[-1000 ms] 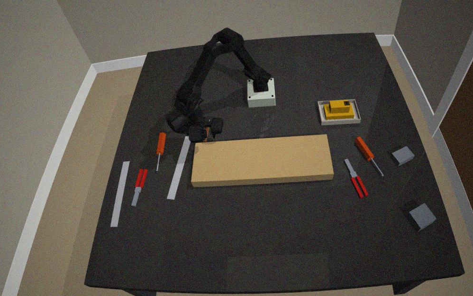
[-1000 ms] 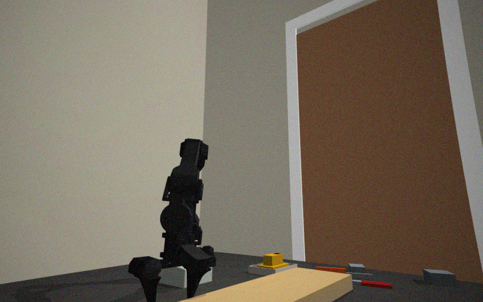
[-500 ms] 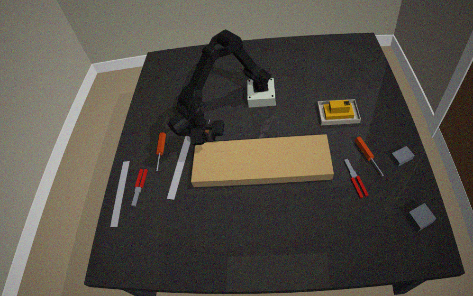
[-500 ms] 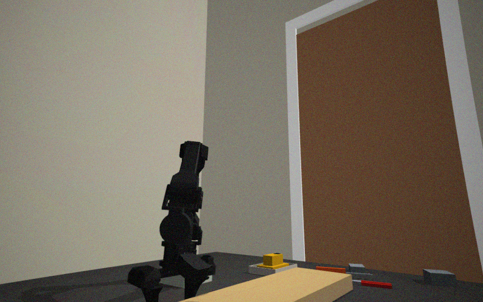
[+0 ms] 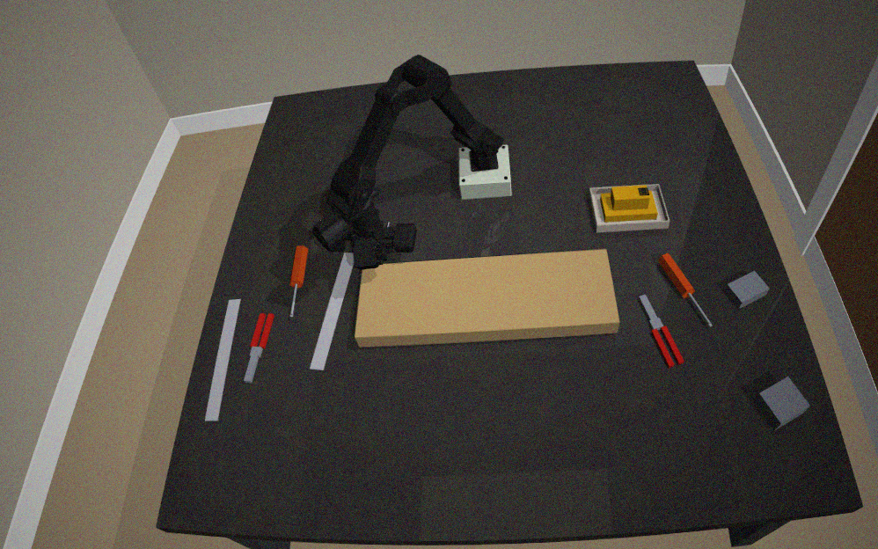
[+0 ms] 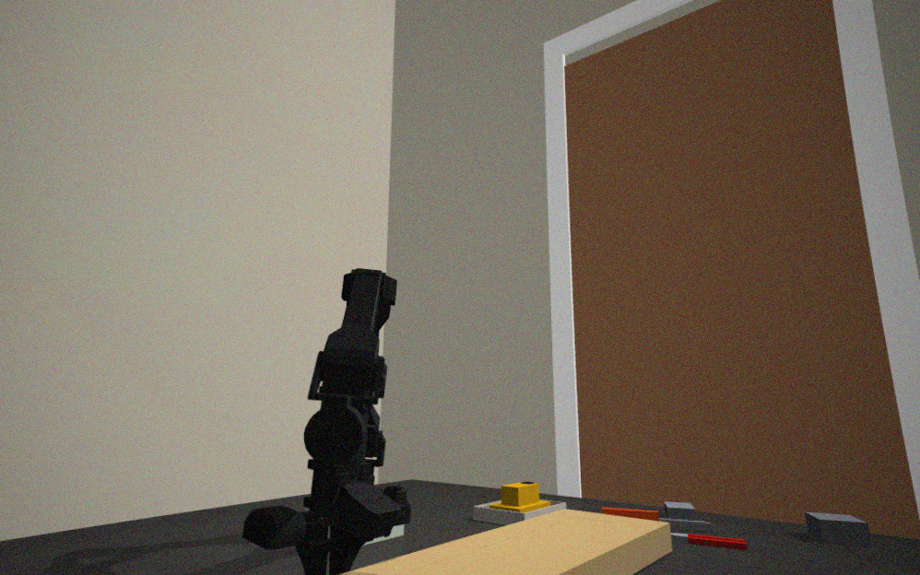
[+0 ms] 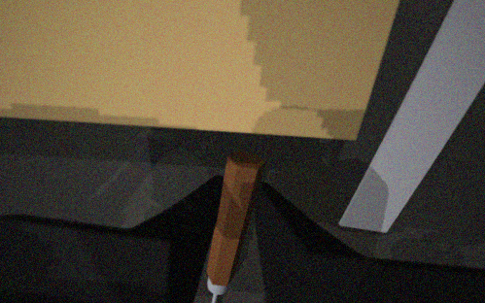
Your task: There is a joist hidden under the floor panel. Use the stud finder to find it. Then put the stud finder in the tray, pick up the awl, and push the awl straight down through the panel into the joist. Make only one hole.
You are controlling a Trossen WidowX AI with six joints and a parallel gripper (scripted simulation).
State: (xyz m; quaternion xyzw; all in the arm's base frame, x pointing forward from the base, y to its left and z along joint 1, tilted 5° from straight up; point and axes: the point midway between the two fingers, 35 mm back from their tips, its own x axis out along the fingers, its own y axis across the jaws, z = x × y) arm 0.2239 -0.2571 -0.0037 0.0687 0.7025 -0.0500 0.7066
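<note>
Right now the awl is 50 mm behind my gripper tip and 10 mm to the left of it. Also, from my gripper tip: white tray 60 mm behind, 570 mm to the left, 10 mm above; yellow stud finder 60 mm behind, 590 mm to the left, 50 mm above.
</note>
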